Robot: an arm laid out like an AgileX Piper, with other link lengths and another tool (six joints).
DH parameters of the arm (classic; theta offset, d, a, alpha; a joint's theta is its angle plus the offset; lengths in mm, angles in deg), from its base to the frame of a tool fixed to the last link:
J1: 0 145.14 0 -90
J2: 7.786 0 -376.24 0
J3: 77.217 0 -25.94 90
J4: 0 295.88 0 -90
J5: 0 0 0 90
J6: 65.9 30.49 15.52 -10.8
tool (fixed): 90 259.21 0 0
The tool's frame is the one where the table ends.
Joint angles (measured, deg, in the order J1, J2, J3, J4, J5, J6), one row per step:
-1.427, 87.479, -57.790, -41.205, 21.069, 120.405
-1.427, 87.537, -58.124, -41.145, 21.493, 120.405
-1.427, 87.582, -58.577, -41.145, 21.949, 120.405
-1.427, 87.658, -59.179, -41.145, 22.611, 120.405
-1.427, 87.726, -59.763, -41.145, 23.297, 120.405
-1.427, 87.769, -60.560, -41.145, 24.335, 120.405
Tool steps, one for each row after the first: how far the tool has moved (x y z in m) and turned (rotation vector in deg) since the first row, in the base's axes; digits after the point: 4 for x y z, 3 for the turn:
0.0002, -0.0013, 0.0012, -0.060, 0.045, -0.279
0.0009, -0.0027, 0.0037, -0.185, -0.017, -0.553
0.0015, -0.0048, 0.0067, -0.361, -0.040, -0.951
0.0020, -0.0069, 0.0095, -0.539, -0.035, -1.366
0.0021, -0.0100, 0.0136, -0.801, -0.001, -1.996

